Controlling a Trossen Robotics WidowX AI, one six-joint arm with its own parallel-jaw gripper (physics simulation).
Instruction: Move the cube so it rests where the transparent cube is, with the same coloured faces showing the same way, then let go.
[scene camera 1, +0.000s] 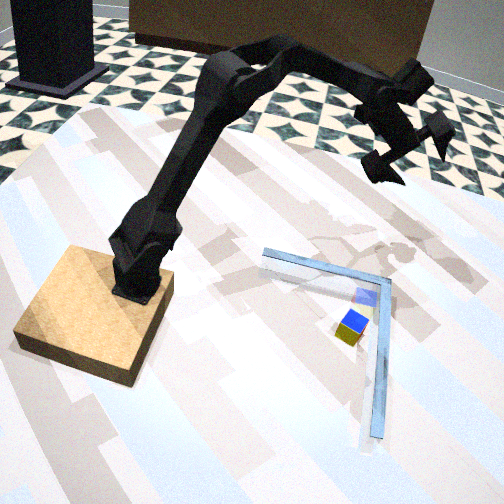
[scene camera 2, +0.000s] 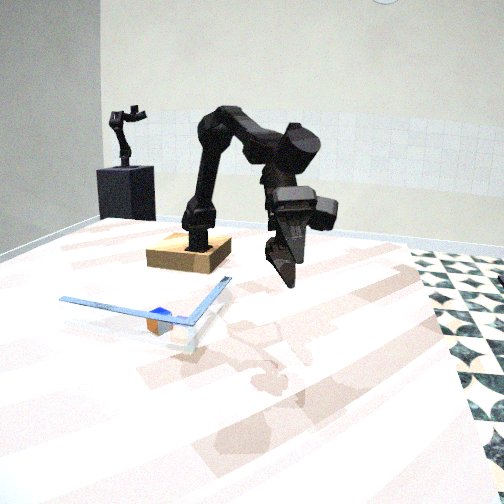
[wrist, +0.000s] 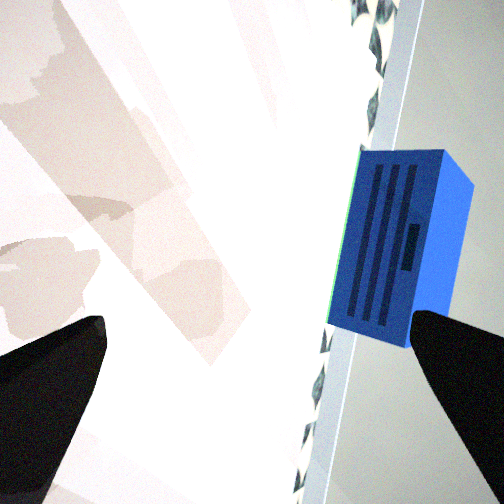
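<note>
The cube (scene camera 1: 351, 326) lies on the table inside the L-shaped metal bracket (scene camera 1: 375, 330), blue face up and yellow face toward the front; in scene camera 2 it (scene camera 2: 158, 320) shows blue and orange. The transparent cube (scene camera 1: 366, 297) sits just behind it in the bracket's corner, and it also shows faintly in scene camera 2 (scene camera 2: 181, 336). My gripper (scene camera 1: 410, 148) hangs high above the table, beyond and to the right of the cube, open and empty; it also shows in scene camera 2 (scene camera 2: 290, 258). The wrist view shows both fingertips (wrist: 250, 400) apart with nothing between them.
The arm's wooden base block (scene camera 1: 95, 312) stands at the left. A blue box (wrist: 400, 250) shows beyond the table edge in the wrist view. A dark pedestal (scene camera 1: 55, 45) stands on the tiled floor at the back left.
</note>
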